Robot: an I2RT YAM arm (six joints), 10 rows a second.
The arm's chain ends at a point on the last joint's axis. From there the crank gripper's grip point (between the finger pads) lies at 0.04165 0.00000 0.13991 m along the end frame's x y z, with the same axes.
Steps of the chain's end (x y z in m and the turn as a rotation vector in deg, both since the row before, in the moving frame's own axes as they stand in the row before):
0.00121, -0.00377, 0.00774, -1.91, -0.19, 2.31
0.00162, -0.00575, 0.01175, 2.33, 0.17, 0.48
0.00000, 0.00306, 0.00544, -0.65, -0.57, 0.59
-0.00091, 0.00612, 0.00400, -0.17, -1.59, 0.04
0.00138, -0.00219, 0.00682, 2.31, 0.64, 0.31
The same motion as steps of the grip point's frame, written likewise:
0.00062, 0.00256, 0.00777, -1.91, -0.19, 2.31
0.00206, -0.01108, 0.01152, 2.33, 0.17, 0.48
-0.00140, 0.00507, 0.00584, -0.65, -0.57, 0.59
-0.00481, 0.00656, 0.00510, -0.17, -1.59, 0.04
0.00295, -0.00759, 0.00624, 2.31, 0.64, 0.31

